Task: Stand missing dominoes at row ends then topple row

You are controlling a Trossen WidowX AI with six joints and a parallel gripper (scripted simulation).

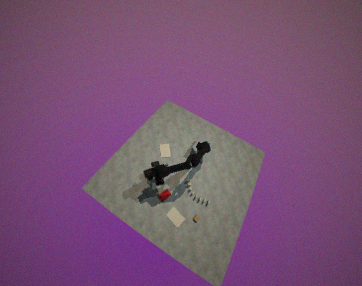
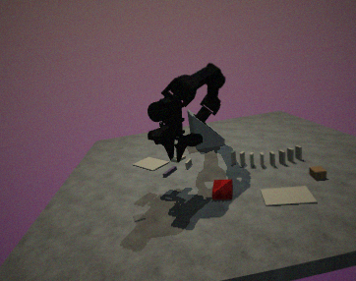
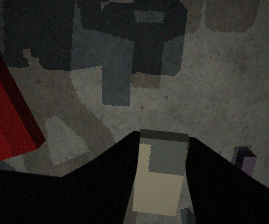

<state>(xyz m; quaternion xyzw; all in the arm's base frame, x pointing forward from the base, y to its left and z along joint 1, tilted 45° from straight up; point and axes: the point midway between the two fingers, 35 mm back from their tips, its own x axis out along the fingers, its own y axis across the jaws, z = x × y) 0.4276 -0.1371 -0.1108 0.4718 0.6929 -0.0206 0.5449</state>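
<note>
My gripper tip is now 130 mm to the right of the red block, 90 mm above it and 80 mm short of it. The rest, counted from my gripper tip: flat grey piece 140 mm to the right, 140 mm ahead, 100 mm below; purple piece 140 mm behind, 90 mm below, 20 mm to the right; pale flat sheet 280 mm behind, 100 mm to the right, 100 mm below.
</note>
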